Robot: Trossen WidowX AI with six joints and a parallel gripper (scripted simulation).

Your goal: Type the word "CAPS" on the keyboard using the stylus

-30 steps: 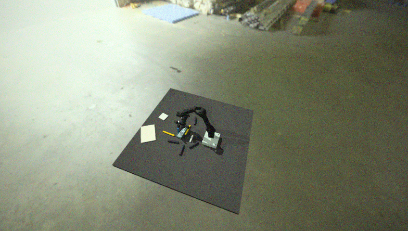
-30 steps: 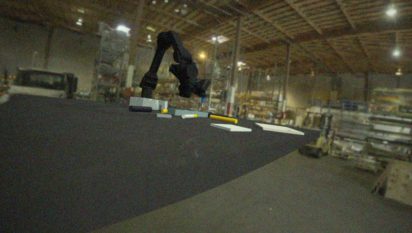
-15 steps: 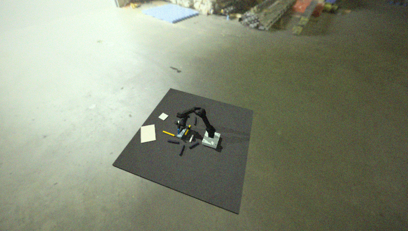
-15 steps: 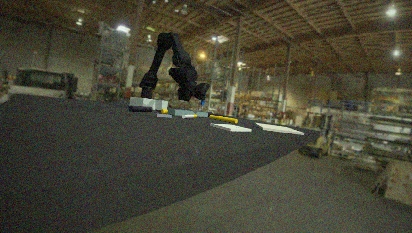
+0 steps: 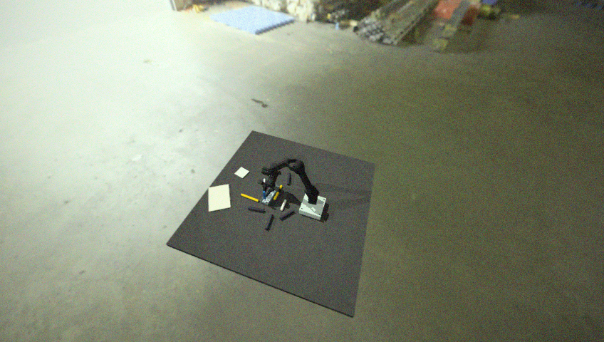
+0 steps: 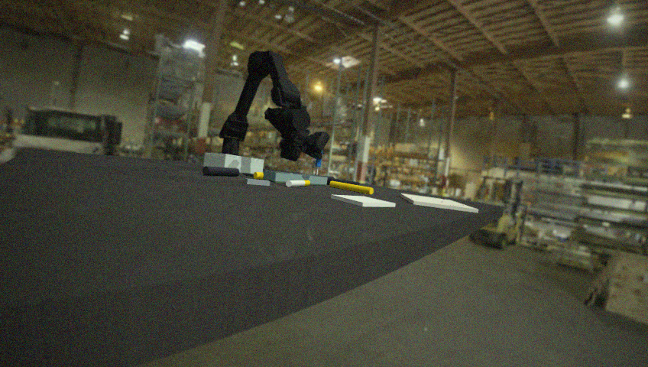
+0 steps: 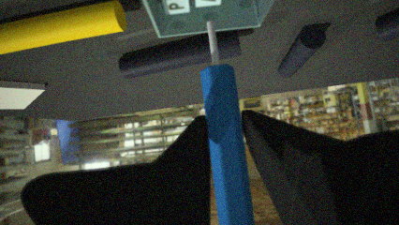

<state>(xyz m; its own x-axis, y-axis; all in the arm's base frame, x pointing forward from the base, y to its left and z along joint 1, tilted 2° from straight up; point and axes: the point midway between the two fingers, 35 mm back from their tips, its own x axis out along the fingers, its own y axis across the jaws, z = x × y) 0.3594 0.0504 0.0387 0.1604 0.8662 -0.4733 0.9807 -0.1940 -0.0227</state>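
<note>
The white marker lies 6 cm ahead of my gripper tip, 14 cm to the right of it and 8 cm below it. From my gripper tip the other things lie so: blue stylus: 1 cm below; then yellow cylinder: 13 cm ahead, 8 cm below.
</note>
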